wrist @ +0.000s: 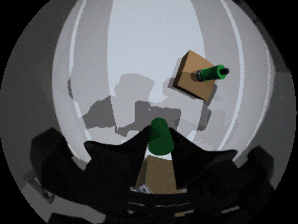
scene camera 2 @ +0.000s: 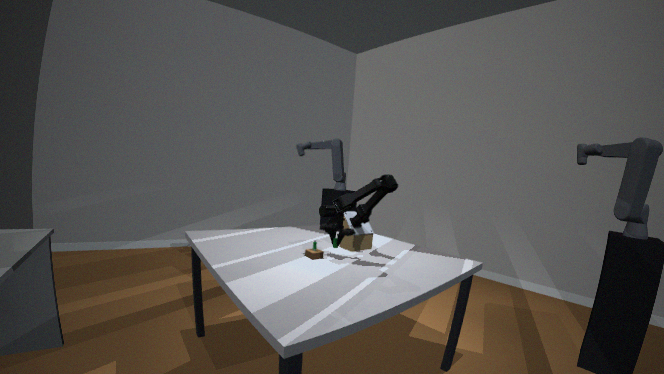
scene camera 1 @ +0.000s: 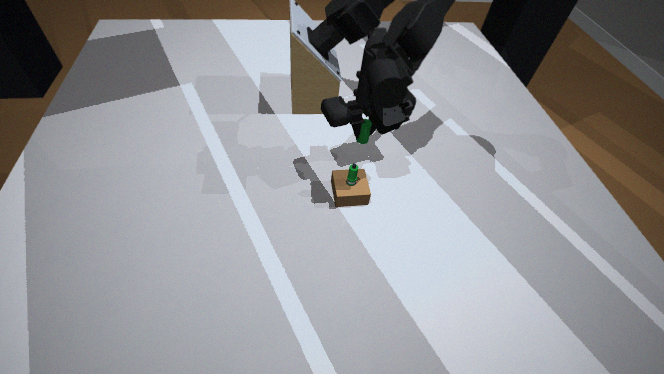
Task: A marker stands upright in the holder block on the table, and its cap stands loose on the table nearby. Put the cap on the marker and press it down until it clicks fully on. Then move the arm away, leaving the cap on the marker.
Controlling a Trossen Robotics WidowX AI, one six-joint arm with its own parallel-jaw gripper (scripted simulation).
My gripper (scene camera 1: 362, 135) carries a green cap (wrist: 161, 143).
My gripper also shows in the wrist view (wrist: 159, 129).
